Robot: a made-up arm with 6 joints. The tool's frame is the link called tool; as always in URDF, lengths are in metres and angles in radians. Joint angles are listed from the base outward.
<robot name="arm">
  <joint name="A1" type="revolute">
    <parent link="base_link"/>
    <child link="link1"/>
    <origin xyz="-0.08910 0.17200 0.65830" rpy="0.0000 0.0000 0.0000"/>
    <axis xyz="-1 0 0"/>
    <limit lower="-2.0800" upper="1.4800"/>
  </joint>
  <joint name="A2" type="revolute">
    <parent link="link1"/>
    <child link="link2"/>
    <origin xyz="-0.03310 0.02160 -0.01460" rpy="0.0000 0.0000 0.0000"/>
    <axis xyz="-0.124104 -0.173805 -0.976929"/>
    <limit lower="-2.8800" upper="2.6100"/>
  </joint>
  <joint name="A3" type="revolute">
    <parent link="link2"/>
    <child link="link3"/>
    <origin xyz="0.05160 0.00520 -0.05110" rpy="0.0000 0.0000 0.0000"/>
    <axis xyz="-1 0 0"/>
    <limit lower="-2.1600" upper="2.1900"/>
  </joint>
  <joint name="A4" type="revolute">
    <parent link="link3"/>
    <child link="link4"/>
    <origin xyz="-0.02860 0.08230 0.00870" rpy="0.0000 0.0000 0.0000"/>
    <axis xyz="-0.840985 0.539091 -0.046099"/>
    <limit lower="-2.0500" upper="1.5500"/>
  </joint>
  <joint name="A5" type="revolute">
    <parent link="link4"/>
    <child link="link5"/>
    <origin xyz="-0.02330 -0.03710 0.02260" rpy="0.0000 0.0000 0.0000"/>
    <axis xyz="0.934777 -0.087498 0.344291"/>
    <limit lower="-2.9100" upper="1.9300"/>
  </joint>
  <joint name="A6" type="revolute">
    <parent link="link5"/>
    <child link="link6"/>
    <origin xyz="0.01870 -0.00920 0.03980" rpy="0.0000 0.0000 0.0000"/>
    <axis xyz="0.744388 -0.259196 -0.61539"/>
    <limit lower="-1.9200" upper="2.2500"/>
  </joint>
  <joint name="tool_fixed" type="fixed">
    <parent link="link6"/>
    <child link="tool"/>
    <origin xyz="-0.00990 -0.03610 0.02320" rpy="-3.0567 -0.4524 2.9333"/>
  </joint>
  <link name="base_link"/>
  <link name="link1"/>
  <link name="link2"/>
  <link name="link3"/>
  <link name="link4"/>
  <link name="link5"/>
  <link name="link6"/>
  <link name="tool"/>
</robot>
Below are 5 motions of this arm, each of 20 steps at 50 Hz.
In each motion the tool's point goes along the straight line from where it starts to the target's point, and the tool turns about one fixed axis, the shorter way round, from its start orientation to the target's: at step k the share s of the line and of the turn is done. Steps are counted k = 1, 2, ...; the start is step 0. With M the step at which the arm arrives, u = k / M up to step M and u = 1 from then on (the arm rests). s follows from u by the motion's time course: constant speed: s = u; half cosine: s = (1 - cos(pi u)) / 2; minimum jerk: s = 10 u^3 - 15 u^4 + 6 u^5.
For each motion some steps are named. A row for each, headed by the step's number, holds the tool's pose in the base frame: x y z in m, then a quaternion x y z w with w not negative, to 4 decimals.
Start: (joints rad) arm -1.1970 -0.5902 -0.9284 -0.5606 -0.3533 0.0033
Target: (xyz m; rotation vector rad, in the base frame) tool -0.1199 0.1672 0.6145 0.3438 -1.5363 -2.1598
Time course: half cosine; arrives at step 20
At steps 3, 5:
3: -0.1106 0.2024 0.6159 0.3097 -0.3992 -0.8374 0.2084
5: -0.1115 0.1990 0.6158 0.2924 -0.4161 -0.8347 0.2113

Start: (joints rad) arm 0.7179 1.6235 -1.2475 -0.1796 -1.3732 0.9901
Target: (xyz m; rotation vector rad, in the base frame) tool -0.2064 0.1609 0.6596 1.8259 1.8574 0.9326
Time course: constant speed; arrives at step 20
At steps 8, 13, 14, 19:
8: -0.1792 0.1916 0.6420 0.6824 0.4950 0.3309 0.4241
13: -0.1905 0.1788 0.6493 0.6752 0.5696 0.3345 0.3284
14: -0.1928 0.1762 0.6508 0.6726 0.5835 0.3346 0.3086
19: -0.2041 0.1635 0.6581 0.6534 0.6479 0.3323 0.2071

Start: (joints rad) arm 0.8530 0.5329 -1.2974 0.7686 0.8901 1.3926
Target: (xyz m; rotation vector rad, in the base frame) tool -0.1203 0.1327 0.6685 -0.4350 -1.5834 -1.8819
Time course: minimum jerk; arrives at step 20
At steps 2, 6, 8, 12, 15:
2: -0.1452 0.1485 0.6774 -0.2412 -0.5746 -0.7730 0.1190
6: -0.1414 0.1461 0.6760 -0.2300 -0.5806 -0.7664 0.1504
8: -0.1375 0.1436 0.6746 -0.2186 -0.5860 -0.7588 0.1816
12: -0.1283 0.1378 0.6713 -0.1906 -0.5960 -0.7374 0.2545
15: -0.1229 0.1344 0.6694 -0.1736 -0.6000 -0.7225 0.2964

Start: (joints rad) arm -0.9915 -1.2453 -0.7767 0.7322 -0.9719 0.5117
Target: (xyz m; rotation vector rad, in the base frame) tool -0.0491 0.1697 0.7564 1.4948 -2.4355 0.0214
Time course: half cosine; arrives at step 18
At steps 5, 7, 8, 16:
5: -0.0937 0.1398 0.7512 0.3864 -0.9106 -0.1375 0.0508
7: -0.0856 0.1453 0.7521 0.4122 -0.9018 -0.1113 0.0677
8: -0.0810 0.1484 0.7527 0.4263 -0.8961 -0.0965 0.0772
16: -0.0507 0.1686 0.7562 0.5134 -0.8469 0.0021 0.1382

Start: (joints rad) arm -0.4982 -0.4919 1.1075 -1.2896 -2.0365 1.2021
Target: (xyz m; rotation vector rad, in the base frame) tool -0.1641 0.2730 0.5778 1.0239 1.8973 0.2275
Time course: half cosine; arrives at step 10
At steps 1, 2, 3, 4, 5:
1: -0.1666 0.2714 0.5820 0.3971 0.7959 0.1648 0.4263
2: -0.1664 0.2715 0.5817 0.3987 0.7945 0.1596 0.4294
3: -0.1661 0.2717 0.5812 0.4011 0.7922 0.1515 0.4343
4: -0.1658 0.2719 0.5806 0.4041 0.7892 0.1412 0.4403
5: -0.1654 0.2722 0.5799 0.4074 0.7857 0.1298 0.4470

